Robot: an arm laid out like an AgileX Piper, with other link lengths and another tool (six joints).
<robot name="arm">
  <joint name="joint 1" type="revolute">
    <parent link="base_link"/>
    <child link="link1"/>
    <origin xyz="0 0 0.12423" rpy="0 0 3.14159"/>
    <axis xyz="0 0 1"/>
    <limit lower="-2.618" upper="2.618"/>
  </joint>
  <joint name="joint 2" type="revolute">
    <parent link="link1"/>
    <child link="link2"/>
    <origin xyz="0 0 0" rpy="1.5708 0 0"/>
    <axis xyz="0 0 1"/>
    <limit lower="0" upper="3.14"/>
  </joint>
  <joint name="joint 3" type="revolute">
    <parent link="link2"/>
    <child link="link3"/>
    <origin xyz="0.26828 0.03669 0"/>
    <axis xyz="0 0 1"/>
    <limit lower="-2.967" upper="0"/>
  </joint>
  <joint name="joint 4" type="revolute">
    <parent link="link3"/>
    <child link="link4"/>
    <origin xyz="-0.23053 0.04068 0" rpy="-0.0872 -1.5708 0"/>
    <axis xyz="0 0 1"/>
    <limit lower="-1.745" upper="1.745"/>
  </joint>
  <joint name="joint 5" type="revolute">
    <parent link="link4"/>
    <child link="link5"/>
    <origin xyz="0 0 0" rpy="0 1.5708 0"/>
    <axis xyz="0 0 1"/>
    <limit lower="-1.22" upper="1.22"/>
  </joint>
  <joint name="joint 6" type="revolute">
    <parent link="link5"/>
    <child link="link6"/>
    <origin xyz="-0.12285 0 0" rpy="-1.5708 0 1.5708"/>
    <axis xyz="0 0 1"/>
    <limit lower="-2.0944" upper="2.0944"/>
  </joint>
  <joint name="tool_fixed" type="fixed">
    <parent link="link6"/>
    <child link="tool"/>
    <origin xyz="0.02 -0.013 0.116" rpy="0 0.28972 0.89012"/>
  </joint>
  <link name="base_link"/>
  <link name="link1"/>
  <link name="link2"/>
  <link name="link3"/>
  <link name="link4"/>
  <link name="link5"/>
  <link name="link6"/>
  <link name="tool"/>
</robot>
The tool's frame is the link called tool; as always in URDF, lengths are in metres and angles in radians.
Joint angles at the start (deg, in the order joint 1, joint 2, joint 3, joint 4, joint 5, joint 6):
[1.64, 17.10, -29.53, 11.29, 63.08, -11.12]
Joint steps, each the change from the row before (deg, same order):
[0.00, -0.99, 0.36, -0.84, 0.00, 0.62]
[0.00, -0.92, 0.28, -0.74, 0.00, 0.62]
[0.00, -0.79, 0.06, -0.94, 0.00, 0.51]
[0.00, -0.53, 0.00, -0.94, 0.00, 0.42]
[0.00, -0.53, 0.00, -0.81, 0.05, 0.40]
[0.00, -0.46, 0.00, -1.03, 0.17, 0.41]
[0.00, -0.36, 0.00, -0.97, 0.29, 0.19]
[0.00, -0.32, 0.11, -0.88, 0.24, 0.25]
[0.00, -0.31, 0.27, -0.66, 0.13, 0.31]
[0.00, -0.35, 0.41, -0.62, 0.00, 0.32]
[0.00, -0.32, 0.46, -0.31, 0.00, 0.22]
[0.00, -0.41, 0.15, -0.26, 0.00, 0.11]
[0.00, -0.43, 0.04, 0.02, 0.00, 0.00]
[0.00, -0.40, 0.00, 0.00, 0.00, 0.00]
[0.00, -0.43, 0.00, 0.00, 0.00, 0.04]
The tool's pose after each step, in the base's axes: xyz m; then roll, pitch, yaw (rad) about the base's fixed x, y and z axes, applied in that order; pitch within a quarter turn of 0, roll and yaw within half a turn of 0. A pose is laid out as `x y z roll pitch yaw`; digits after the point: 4 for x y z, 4 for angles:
0.1453 0.0575 0.1750 -2.3199 -0.6443 -1.0869
0.1446 0.0548 0.1749 -2.3116 -0.6525 -1.1034
0.1443 0.0513 0.1758 -2.3033 -0.6656 -1.1200
0.1443 0.0479 0.1765 -2.2988 -0.6783 -1.1333
0.1441 0.0449 0.1772 -2.2940 -0.6888 -1.1458
0.1436 0.0412 0.1772 -2.2945 -0.7012 -1.1563
0.1429 0.0377 0.1766 -2.3000 -0.7141 -1.1606
0.1422 0.0345 0.1755 -2.3065 -0.7242 -1.1645
0.1417 0.0320 0.1737 -2.3122 -0.7298 -1.1685
0.1413 0.0297 0.1715 -2.3168 -0.7349 -1.1731
0.1408 0.0285 0.1690 -2.3211 -0.7360 -1.1748
0.1405 0.0275 0.1689 -2.3168 -0.7402 -1.1806
0.1401 0.0276 0.1697 -2.3080 -0.7423 -1.1864
0.1398 0.0276 0.1707 -2.2991 -0.7447 -1.1925
0.1395 0.0276 0.1717 -2.2893 -0.7468 -1.1996

